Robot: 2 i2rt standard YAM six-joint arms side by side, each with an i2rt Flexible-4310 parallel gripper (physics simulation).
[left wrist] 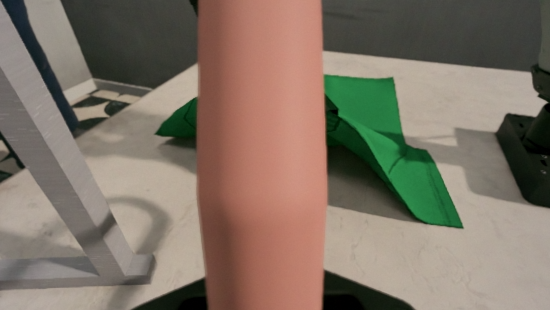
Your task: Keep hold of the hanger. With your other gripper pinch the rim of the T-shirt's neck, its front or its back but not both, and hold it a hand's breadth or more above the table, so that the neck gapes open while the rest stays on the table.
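The pink hanger stands upright, very close, through the middle of the left wrist view. My left gripper is shut on it, with dark finger parts on both sides at the bottom edge. The green T-shirt lies behind the hanger on the table. Its middle is raised off the table and casts a shadow, while a corner at the right rests on the table. The hanger hides the middle of the shirt, and I cannot make out the neck. A small dark piece shows at the raised cloth beside the hanger; my right gripper is otherwise hidden, and its state cannot be told.
A grey metal stand with a flat foot is at the left on the pale table. A black arm base stands at the right edge. The table's far left edge runs behind the stand, and a dark wall is at the back.
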